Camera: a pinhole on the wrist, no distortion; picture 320 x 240 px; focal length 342.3 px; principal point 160.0 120.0 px. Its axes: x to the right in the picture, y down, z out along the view. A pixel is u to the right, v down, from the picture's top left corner.
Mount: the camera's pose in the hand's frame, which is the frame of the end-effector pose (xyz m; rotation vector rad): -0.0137 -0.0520 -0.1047 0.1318 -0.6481 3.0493
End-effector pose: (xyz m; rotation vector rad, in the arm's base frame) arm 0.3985 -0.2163 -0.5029 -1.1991 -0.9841 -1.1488
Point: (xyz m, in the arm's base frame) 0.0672 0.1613 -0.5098
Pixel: 249 160
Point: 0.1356 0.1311 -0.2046
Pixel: 54 140
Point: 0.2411 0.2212 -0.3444
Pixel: 137 54
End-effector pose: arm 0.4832 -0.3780 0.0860 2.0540 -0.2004 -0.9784
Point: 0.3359 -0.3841 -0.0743
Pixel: 179 89
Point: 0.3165 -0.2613 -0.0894
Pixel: 252 231
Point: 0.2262 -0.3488 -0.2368
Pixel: 178 180
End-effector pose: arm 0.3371 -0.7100 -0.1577 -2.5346 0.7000 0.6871
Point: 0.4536 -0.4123 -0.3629
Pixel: 99 136
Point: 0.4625 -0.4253 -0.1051
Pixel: outside the picture
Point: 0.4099 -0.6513 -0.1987
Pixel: 23 30
